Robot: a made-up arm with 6 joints. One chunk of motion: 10 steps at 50 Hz.
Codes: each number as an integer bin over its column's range. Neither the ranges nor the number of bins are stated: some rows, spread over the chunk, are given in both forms.
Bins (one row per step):
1: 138 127 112 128 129 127
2: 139 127 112 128 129 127
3: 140 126 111 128 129 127
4: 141 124 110 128 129 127
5: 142 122 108 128 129 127
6: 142 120 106 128 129 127
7: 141 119 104 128 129 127
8: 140 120 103 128 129 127
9: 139 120 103 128 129 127
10: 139 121 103 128 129 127
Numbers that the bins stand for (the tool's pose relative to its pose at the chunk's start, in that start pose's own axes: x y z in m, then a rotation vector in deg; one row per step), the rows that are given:
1: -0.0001 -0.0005 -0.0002 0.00 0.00 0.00
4: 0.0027 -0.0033 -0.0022 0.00 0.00 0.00
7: 0.0027 -0.0080 -0.0080 0.00 0.00 0.00
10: 0.0008 -0.0061 -0.0090 0.00 0.00 0.00
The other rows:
2: 0.0008 -0.0005 -0.0002 0.00 0.00 0.00
3: 0.0018 -0.0014 -0.0012 0.00 0.00 0.00
5: 0.0036 -0.0052 -0.0041 0.00 0.00 0.00
6: 0.0036 -0.0071 -0.0061 0.00 0.00 0.00
8: 0.0018 -0.0071 -0.0090 0.00 0.00 0.00
9: 0.0008 -0.0071 -0.0090 0.00 0.00 0.00

